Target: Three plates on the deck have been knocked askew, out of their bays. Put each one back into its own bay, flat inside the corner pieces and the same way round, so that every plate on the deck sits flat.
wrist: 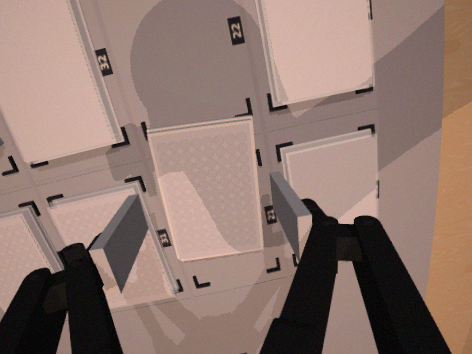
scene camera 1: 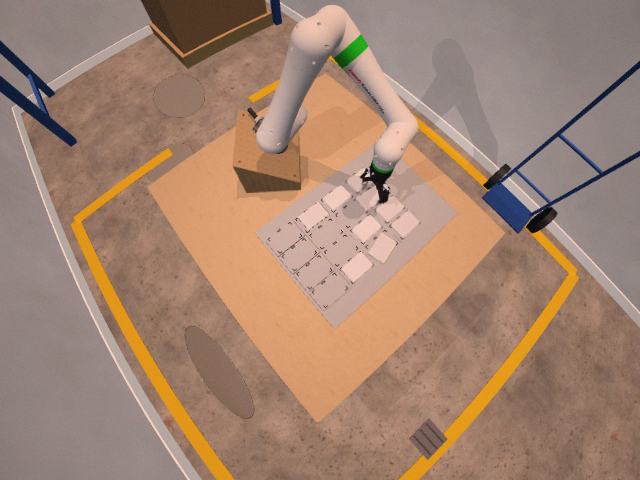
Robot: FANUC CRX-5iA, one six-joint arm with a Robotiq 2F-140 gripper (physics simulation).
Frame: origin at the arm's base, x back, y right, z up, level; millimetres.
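Seen in the pictures: gripper, fingertip midpoint: (wrist: 207, 201) (scene camera 1: 370, 196).
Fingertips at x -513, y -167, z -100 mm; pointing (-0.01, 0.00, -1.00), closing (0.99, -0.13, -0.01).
Offsets run from my fingertips to a thing's middle. Level surfaces: height alone.
A white plate @(dx +0, dy -9, dz -32 mm) (wrist: 207, 185) marked 21 lies askew on the grey deck @(dz -41 mm) (wrist: 400, 25) (scene camera 1: 436, 209). It is shifted lengthwise toward bay 22. Its far end is over the far corner pieces, and its near end stands short of the near ones. My gripper (wrist: 207, 201) (scene camera 1: 375, 190) is open, with one finger on each side above this plate and nothing held. In the scene view another plate @(dx -214, dy +141, dz -33 mm) (scene camera 1: 383, 247) is clearly turned in its bay. A further plate @(dx +127, dy +264, dz -32 mm) (scene camera 1: 312, 216) looks slightly off its corner pieces, though this is hard to tell.
Neighbouring plates @(dx +108, dy -54, dz -34 mm) (wrist: 327, 172) @(dx -105, dy -40, dz -34 mm) (wrist: 95, 205) lie close on both sides, under the fingers. Larger-looking plates @(dx +119, dy +110, dz -34 mm) (wrist: 320, 45) @(dx -95, dy +123, dz -34 mm) (wrist: 52, 90) lie beyond. The arm's wooden pedestal (scene camera 1: 268, 160) stands beside the deck. A blue hand truck (scene camera 1: 509, 207) stands past the yellow floor line.
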